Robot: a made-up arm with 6 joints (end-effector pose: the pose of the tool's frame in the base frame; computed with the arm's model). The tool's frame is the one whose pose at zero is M. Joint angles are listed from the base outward.
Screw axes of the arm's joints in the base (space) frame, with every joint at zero. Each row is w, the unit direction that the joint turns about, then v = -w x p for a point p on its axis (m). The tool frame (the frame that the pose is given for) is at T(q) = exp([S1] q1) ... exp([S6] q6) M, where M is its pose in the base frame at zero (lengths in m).
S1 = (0, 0, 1, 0.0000, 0.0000, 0.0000)
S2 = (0, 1, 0, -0.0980, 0.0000, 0.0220)
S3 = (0, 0, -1, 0.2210, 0.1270, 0.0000)
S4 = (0, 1, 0, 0.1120, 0.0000, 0.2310)
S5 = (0, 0, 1, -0.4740, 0.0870, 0.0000)
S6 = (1, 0, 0, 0.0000, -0.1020, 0.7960)
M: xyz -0.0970 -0.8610 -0.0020 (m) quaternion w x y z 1 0 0 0
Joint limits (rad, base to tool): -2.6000..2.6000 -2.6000..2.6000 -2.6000..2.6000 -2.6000..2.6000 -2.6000..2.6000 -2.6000..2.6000
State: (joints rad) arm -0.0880 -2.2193 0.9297 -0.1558 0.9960 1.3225
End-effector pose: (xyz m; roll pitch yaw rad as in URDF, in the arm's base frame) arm 0.2728 -0.6651 0.0749 -1.8648 -0.8348 2.9468
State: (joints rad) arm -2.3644 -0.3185 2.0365 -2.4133 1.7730 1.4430
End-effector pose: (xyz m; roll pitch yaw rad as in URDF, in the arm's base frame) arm -0.1210 0.1469 -0.0297 -0.7967 -0.1264 -2.9812
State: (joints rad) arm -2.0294 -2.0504 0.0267 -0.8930 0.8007 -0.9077
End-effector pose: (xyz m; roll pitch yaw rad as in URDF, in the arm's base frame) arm -0.7006 0.1088 0.2252 2.3604 -0.1546 0.3164
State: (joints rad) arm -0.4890 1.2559 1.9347 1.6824 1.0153 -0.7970
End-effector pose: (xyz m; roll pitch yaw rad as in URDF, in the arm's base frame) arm -0.3481 -0.1483 0.4023 -1.3226 1.2144 -2.8420
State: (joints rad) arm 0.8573 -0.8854 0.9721 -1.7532 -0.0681 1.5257
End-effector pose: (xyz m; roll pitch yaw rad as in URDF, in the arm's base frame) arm 0.7486 -0.3306 -0.5072 -2.5085 -0.5219 -2.4129
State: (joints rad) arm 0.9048 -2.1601 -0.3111 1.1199 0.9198 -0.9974
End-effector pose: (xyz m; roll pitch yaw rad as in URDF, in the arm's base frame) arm 0.3643 -0.4698 0.4586 -2.0510 -0.3149 1.9838
